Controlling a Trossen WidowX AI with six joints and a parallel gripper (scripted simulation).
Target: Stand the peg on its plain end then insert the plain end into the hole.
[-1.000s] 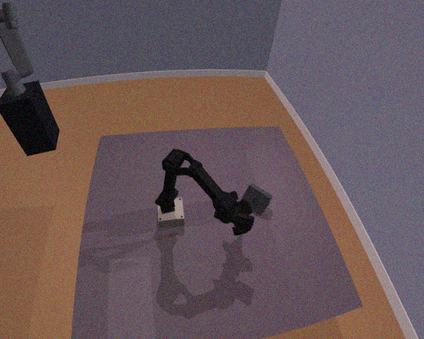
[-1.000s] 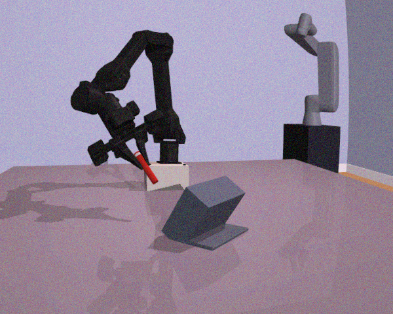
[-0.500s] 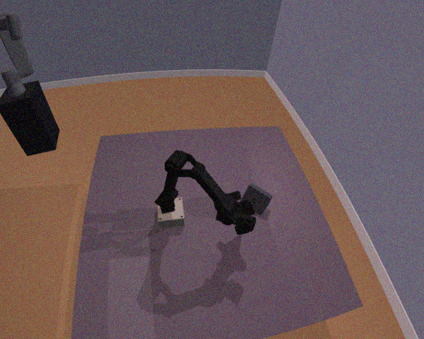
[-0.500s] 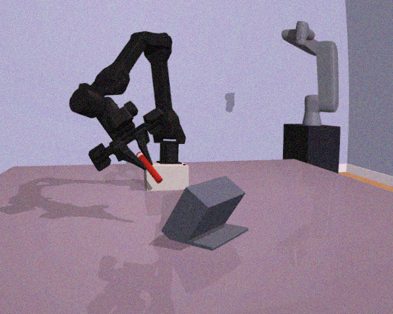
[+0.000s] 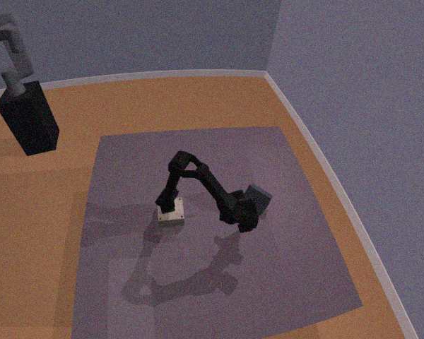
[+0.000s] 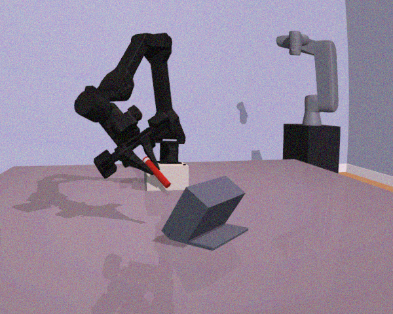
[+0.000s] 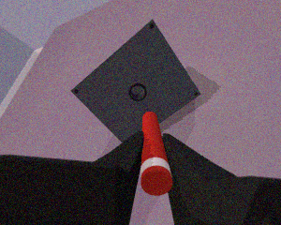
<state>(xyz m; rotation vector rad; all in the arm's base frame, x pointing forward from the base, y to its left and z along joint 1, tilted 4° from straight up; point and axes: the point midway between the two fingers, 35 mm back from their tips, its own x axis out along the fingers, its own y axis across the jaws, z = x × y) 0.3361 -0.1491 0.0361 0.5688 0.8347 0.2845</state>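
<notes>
My gripper tip is now 10 cm short of the grey sloped panel, 7 cm to the right of it and 7 cm above it. Also, from my gripper tip: red peg (1 cm to the right, 1 cm behind, 1 cm above); then flat grey foot plate (12 cm ahead, 11 cm below, 8 cm to the left).
</notes>
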